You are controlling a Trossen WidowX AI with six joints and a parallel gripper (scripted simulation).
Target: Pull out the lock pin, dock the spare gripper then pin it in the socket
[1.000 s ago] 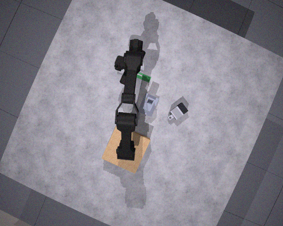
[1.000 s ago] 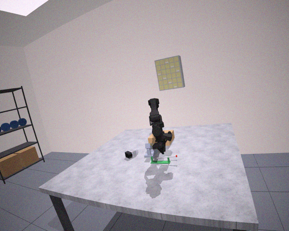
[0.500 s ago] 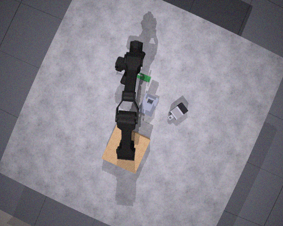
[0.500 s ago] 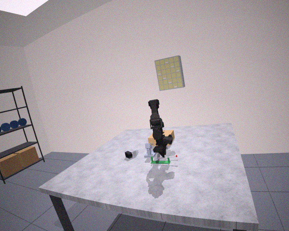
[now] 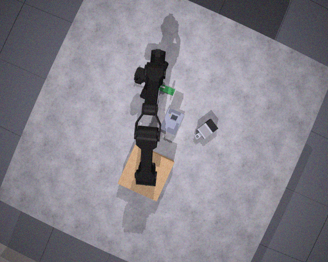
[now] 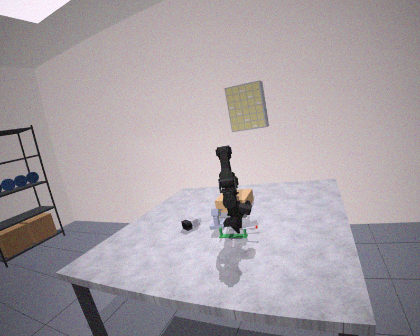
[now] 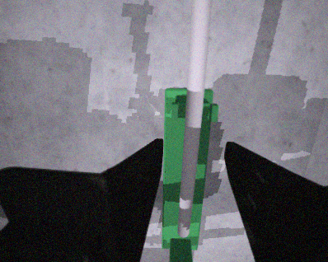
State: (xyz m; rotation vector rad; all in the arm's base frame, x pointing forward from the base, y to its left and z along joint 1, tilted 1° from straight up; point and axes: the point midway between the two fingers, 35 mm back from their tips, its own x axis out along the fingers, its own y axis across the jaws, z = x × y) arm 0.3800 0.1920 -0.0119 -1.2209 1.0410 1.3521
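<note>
Now: gripper tip 4 cm to the left of the green cradle. The rest, counted from my gripper tip: socket mount: 17 cm to the right, 10 cm behind, 2 cm above; spare gripper: 32 cm to the right, 7 cm behind, 1 cm below.
</note>
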